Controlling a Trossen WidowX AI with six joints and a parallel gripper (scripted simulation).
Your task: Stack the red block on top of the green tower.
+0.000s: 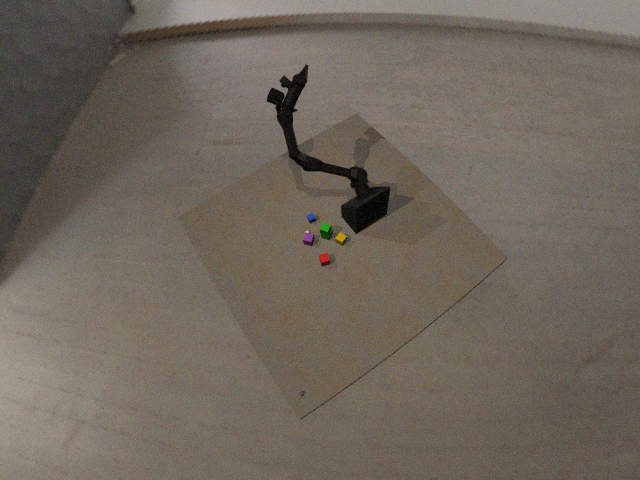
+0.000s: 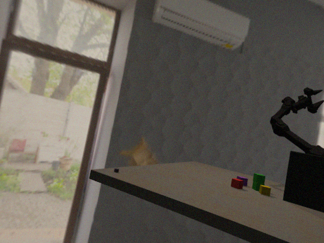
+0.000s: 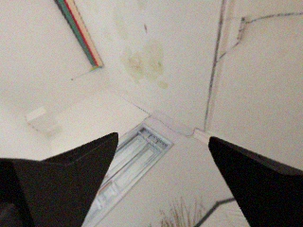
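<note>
My gripper tip is now 65 cm above the red block, 51 cm to the right of it and 42 cm short of it. The rest, counted from my gripper tip: purple block 65 cm below, 40 cm ahead, 37 cm to the left; blue block 66 cm below, 31 cm ahead, 29 cm to the left; yellow block 65 cm below, 49 cm to the left, 28 cm ahead.
</note>
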